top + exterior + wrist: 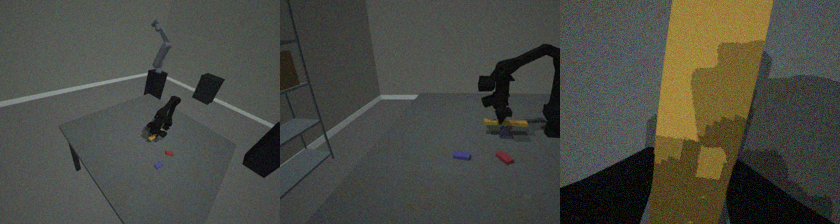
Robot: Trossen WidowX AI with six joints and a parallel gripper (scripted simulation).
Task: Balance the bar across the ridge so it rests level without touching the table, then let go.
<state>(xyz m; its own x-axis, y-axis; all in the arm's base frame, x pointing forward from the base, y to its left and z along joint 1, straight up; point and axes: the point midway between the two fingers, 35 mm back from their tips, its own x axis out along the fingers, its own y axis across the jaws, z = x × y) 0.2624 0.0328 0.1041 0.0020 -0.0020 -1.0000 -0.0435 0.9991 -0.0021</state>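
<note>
Now: gripper tip 3 cm past the yellow bar. The rest, counted from my gripper tip: purple block (19 cm to the left, 16 cm ahead, 6 cm below); red block (19 cm to the left, 6 cm below, 1 cm behind).
</note>
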